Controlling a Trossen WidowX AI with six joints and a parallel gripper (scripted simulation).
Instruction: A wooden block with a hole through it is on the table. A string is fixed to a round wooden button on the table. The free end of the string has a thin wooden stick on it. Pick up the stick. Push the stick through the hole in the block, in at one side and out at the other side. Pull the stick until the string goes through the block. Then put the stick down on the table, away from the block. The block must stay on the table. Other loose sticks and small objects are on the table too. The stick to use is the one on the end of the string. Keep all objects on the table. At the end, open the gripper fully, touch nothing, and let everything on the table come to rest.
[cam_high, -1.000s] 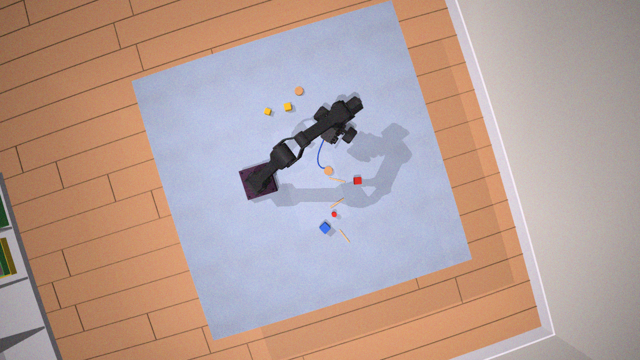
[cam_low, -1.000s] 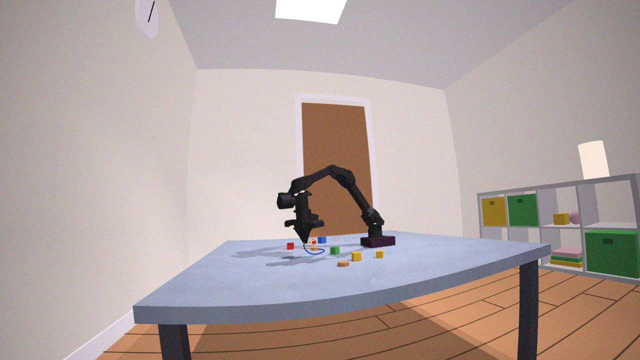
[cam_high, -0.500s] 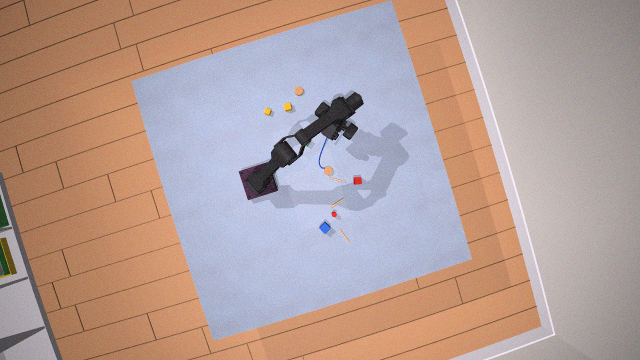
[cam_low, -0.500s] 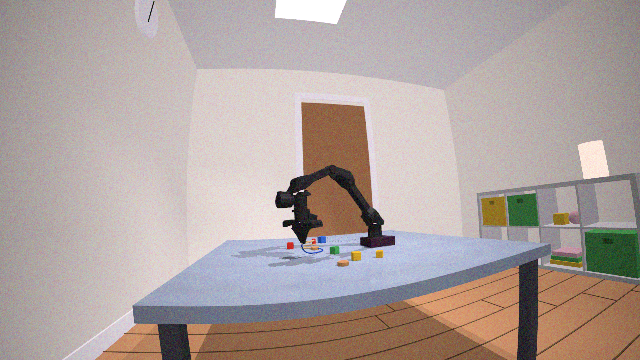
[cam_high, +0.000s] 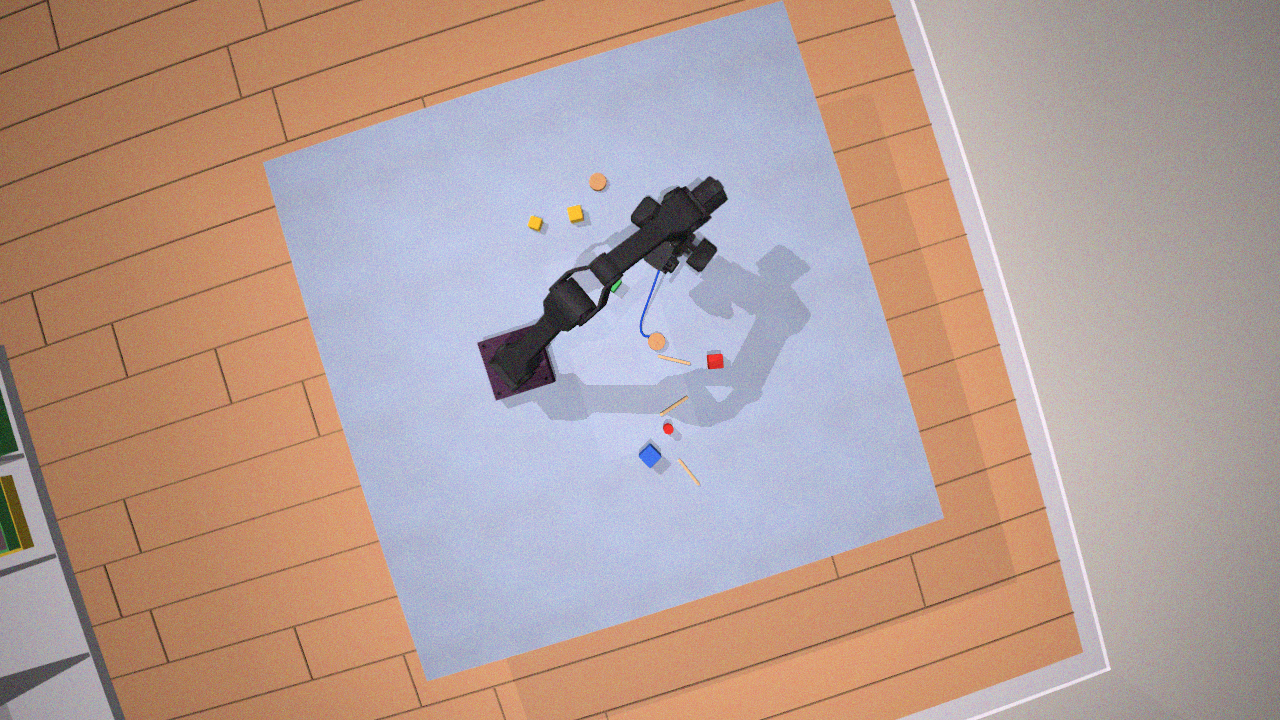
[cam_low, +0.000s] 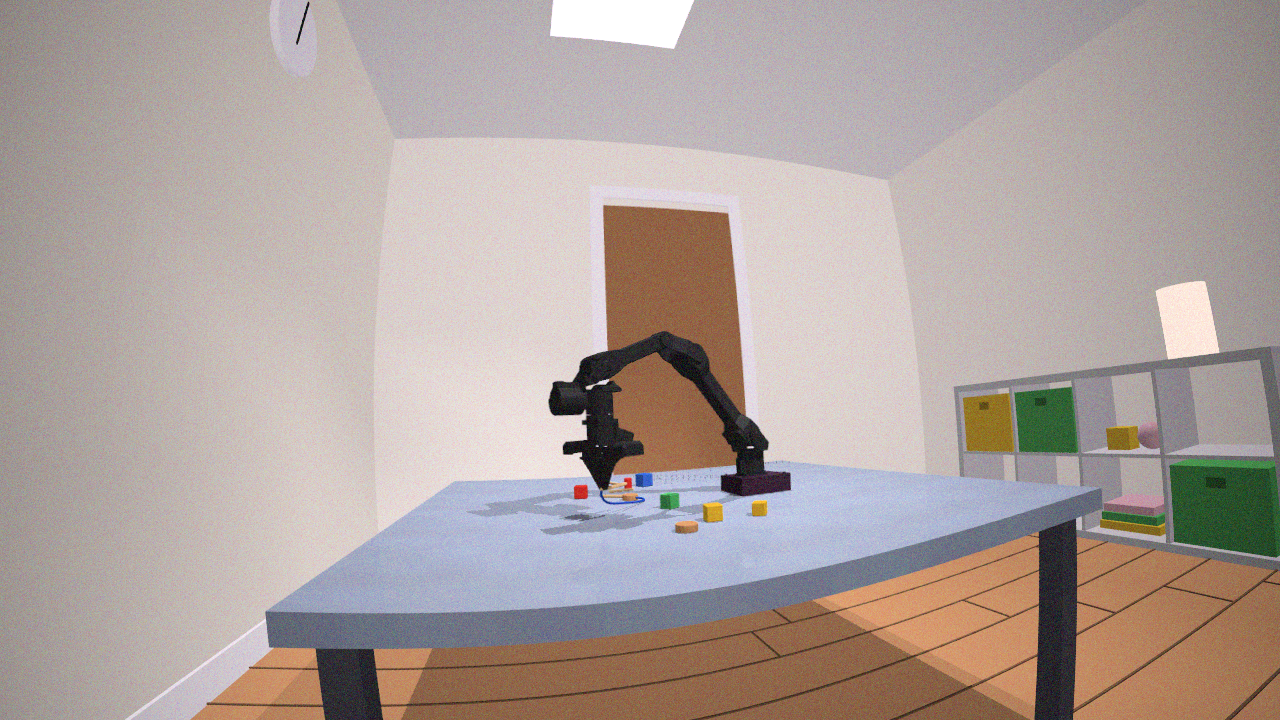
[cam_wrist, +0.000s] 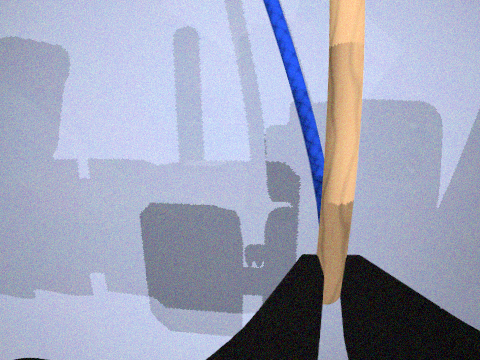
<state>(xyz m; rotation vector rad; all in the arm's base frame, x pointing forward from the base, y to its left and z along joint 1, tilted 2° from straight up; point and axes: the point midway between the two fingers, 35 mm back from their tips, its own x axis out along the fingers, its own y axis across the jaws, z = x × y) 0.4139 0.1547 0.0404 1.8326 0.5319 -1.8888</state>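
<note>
My gripper tip is now 15 cm past the green block, 4 cm to the left of it and 4 cm above it. The rest, counted from my gripper tip: red cube (28 cm to the right, 4 cm below, 1 cm ahead); then thin wooden stick (1 cm to the right, 1 cm behind); then round wooden button (20 cm to the right, 10 cm behind, 5 cm below).
</note>
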